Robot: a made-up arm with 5 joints.
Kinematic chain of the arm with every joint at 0, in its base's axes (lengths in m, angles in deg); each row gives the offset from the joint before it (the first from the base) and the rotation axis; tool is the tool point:
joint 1: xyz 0 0 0.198 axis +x
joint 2: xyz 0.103 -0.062 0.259 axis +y
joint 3: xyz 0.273 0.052 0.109 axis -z
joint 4: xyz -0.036 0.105 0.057 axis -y
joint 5: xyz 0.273 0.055 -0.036 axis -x
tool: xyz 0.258 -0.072 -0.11
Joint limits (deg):
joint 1: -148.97..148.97
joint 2: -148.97..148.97
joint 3: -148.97..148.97
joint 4: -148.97..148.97
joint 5: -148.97..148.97
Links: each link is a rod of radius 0.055 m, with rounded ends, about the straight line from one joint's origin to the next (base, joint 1, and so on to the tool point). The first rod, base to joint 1, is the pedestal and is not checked.
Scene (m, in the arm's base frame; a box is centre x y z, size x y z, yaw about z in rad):
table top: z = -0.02
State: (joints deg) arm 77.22 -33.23 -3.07 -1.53 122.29
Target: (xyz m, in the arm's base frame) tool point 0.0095 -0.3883 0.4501
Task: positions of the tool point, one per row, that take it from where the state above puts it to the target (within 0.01 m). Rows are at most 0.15 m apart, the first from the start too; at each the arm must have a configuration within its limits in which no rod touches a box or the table.
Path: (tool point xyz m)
1: 0.6292 -0.8264 0.4916
2: 0.6174 -0.8275 0.4713
3: 0.5791 -0.8253 0.4546
4: 0.5178 -0.8152 0.4444
5: 0.4388 -0.7921 0.4421
6: 0.3482 -0.7517 0.4459
7: 0.2531 -0.6909 0.4530
8: 0.1607 -0.6087 0.4590
9: 0.0774 -0.5067 0.4594
10: 0.0095 -0.3883 0.4501

